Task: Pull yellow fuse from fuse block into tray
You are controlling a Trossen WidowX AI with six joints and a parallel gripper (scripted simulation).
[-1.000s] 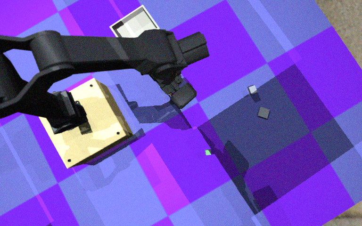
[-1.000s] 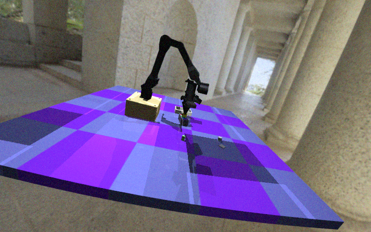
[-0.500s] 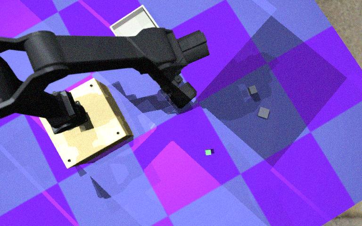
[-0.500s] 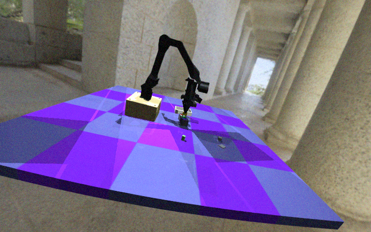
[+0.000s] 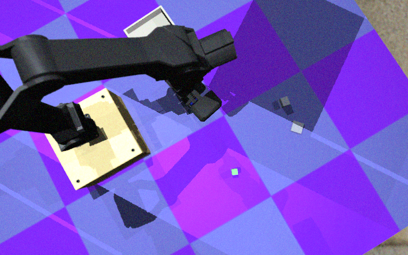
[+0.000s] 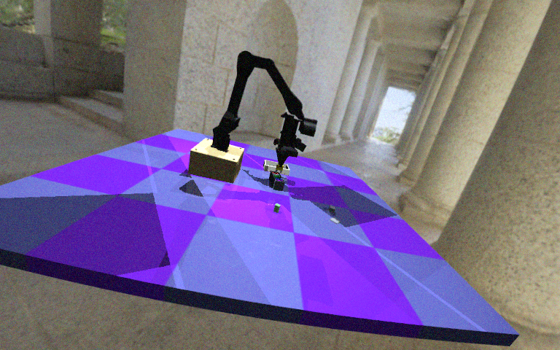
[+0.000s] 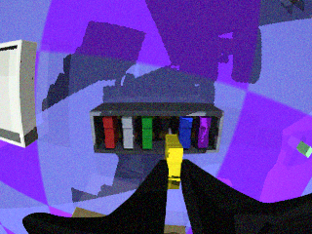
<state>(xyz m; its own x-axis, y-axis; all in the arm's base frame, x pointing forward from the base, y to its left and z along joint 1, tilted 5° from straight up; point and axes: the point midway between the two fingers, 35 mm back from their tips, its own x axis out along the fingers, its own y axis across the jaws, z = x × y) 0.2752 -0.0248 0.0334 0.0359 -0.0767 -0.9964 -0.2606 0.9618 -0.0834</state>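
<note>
The white tray is 22 cm to the left of my gripper tip, 9 cm below it and 1 cm behind it. From my gripper tip the other things lie so: yellow fuse (1 cm below).
</note>
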